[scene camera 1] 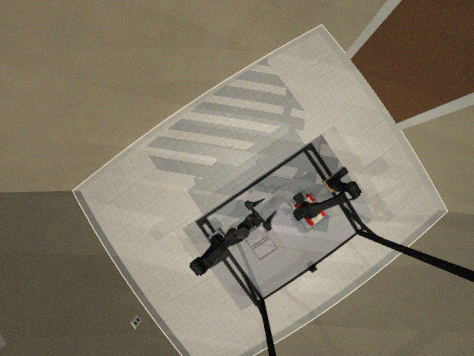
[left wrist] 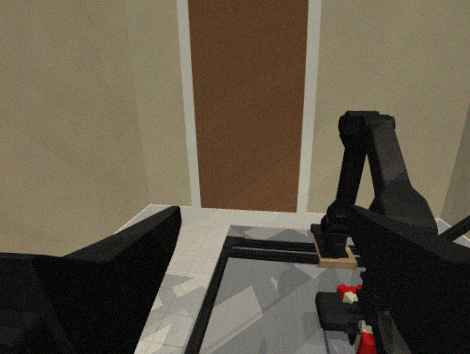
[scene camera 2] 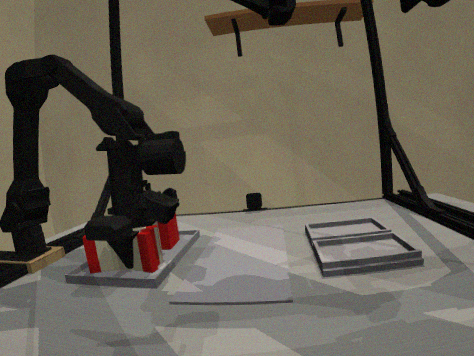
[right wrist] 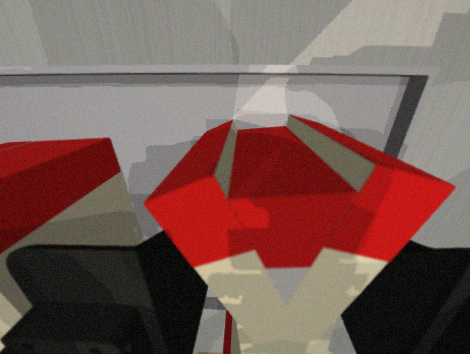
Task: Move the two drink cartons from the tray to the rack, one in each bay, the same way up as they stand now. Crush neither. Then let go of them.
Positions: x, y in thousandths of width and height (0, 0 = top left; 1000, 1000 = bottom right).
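The scene includes a grey tray (right wrist: 327, 323). The right gripper (scene camera 2: 288, 737) is there as well, while the left gripper (left wrist: 561, 606) is open and holds nothing.
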